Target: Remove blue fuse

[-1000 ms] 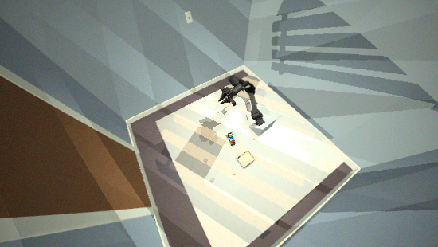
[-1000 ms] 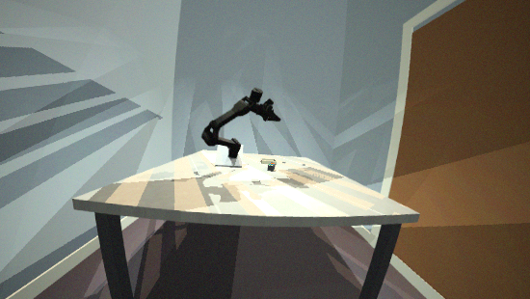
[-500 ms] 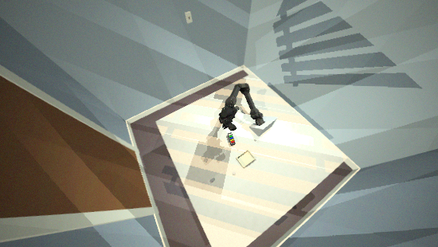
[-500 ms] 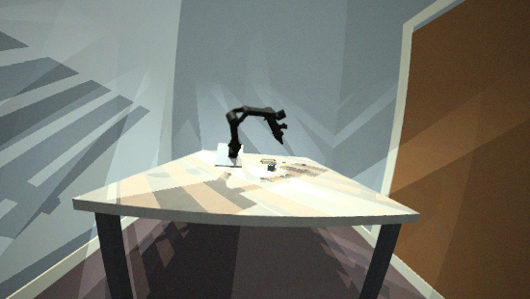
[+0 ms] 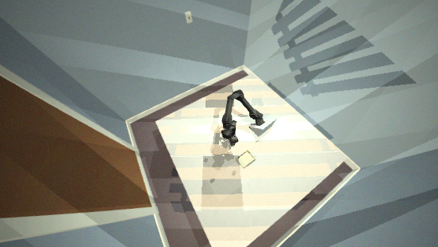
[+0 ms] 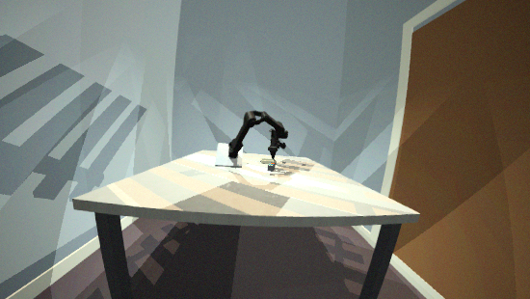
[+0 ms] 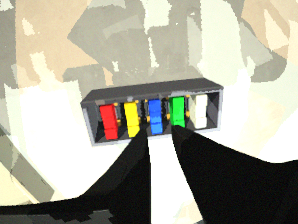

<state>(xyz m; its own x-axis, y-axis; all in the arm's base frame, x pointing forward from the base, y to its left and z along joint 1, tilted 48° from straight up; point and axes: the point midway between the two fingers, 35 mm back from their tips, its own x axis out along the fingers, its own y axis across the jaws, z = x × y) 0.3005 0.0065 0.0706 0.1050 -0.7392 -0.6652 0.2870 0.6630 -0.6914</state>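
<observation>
My gripper tip is now 50 mm above the blue fuse and 10 mm past it. The rest, counted from my gripper tip: red fuse 50 mm below, 40 mm to the left; then yellow fuse 50 mm below, 20 mm to the left; then green fuse 50 mm below, 20 mm to the right, 10 mm behind.
</observation>
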